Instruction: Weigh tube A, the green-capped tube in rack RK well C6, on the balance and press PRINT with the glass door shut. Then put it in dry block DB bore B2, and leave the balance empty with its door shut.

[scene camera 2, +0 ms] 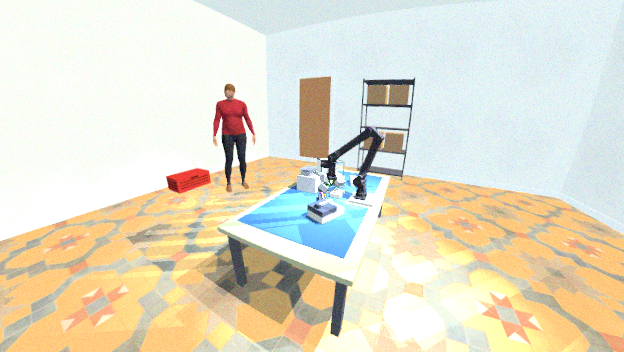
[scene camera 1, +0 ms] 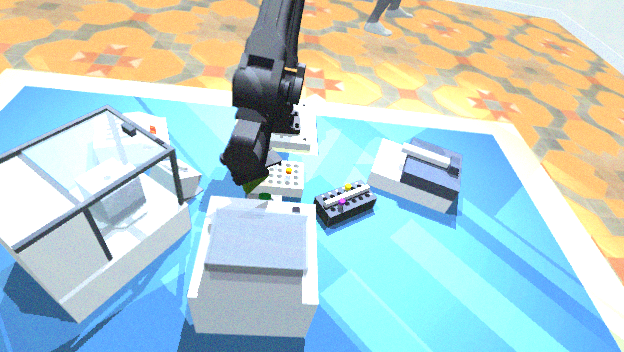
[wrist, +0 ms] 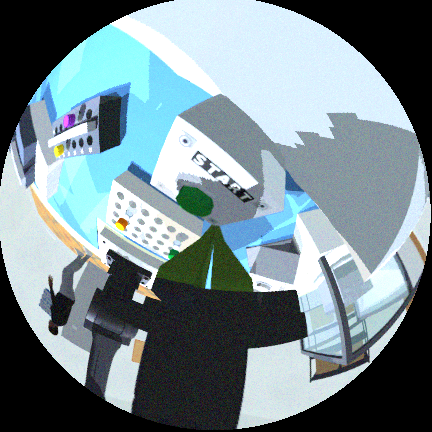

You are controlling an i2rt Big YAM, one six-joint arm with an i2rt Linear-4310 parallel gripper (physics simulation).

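Where they show: gripper, between the fingertips: (scene camera 2: 331, 185) (scene camera 1: 246, 191) (wrist: 214, 228); arm's base, origin of its link: (scene camera 2: 360, 196) (scene camera 1: 277, 122) (wrist: 128, 266).
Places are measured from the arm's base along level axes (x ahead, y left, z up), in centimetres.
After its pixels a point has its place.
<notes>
My gripper (scene camera 1: 248, 191) {x 26.9, y -7.1, z 2.4 cm} (scene camera 2: 331, 184) {x 26.9, y -7.1, z 2.4 cm} (wrist: 214, 228) {x 26.9, y -7.1, z 2.4 cm} is shut and empty, its green fingertips together close by the green button (scene camera 1: 265, 196) {x 30.2, y -3.4, z 5.0 cm} (wrist: 195, 201) {x 30.3, y -3.3, z 5.2 cm} on the START face of the white machine (scene camera 1: 252, 310) {x 54.2, y -5.4, z 8.0 cm} (wrist: 169, 152) {x 31.9, y -0.6, z 5.0 cm}. Whether they touch is unclear. In the wrist view a green cap (wrist: 173, 254) {x 20.7, y -5.5, z 3.1 cm} shows in the white rack (scene camera 1: 292, 189) {x 24.0, y 2.9, z 0.4 cm} (wrist: 160, 201) {x 23.7, y -1.1, z -0.9 cm}, partly behind a finger; its well cannot be read. The glass-walled balance (scene camera 1: 140, 255) {x 41.8, y -24.6, z 2.0 cm} (wrist: 336, 305) {x 32.6, y -18.5, z 11.7 cm} stands at the left in scene camera 1; its door state is unclear. A dark block (scene camera 1: 350, 215) {x 29.5, y 15.8, z -1.5 cm} (wrist: 111, 125) {x 29.2, y 8.7, z -0.8 cm} has two rows of bores.
An orange cap (scene camera 1: 289, 171) {x 21.1, y 2.0, z 3.1 cm} (wrist: 121, 224) {x 21.2, y 1.7, z 3.1 cm} is in the rack. Yellow (scene camera 1: 348, 187) {x 25.5, y 14.8, z 3.3 cm} (wrist: 59, 150) {x 25.1, y 14.3, z 3.1 cm} and purple (scene camera 1: 342, 202) {x 29.8, y 12.8, z 3.3 cm} (wrist: 69, 120) {x 29.5, y 12.1, z 3.2 cm} caps are at the dark block, under a white bar. A white device with a dark lid (scene camera 1: 430, 181) {x 24.8, y 33.7, z 5.6 cm} stands right. A white device with a red mark (scene camera 1: 153, 129) {x 8.7, y -29.4, z 2.5 cm} stands behind the balance.
</notes>
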